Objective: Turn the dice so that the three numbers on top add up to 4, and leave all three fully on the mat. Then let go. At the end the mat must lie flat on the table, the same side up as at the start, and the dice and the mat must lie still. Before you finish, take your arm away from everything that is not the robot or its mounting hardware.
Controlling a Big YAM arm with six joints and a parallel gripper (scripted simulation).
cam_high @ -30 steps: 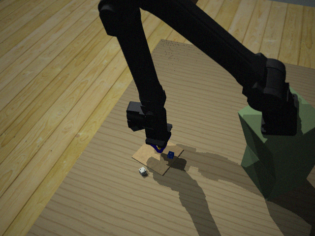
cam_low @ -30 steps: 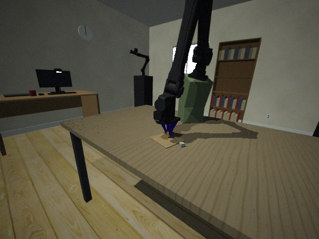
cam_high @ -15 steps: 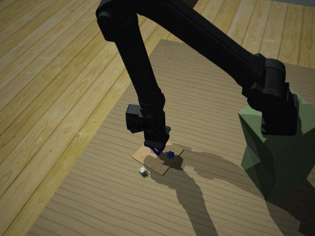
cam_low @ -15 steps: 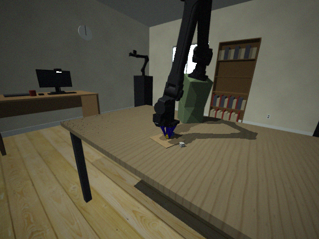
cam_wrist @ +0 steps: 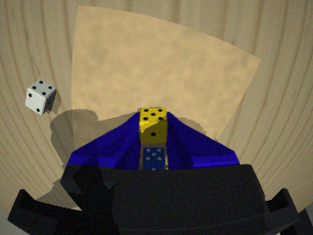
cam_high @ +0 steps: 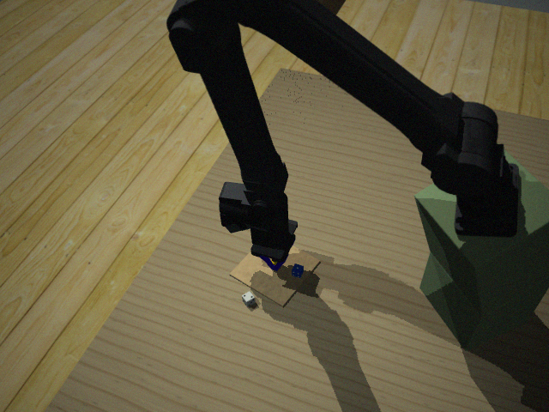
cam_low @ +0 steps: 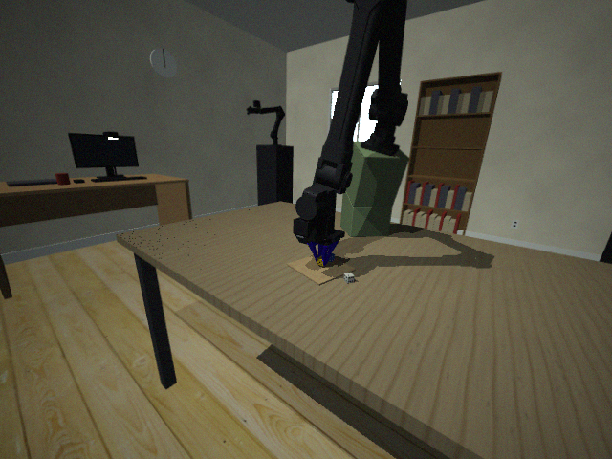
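My gripper is now right at the yellow die. From my hand the other things lie so: tan mat: 2 cm below; blue die: 5 cm behind; white die: 3 cm ahead, 10 cm to the left, 1 cm below.
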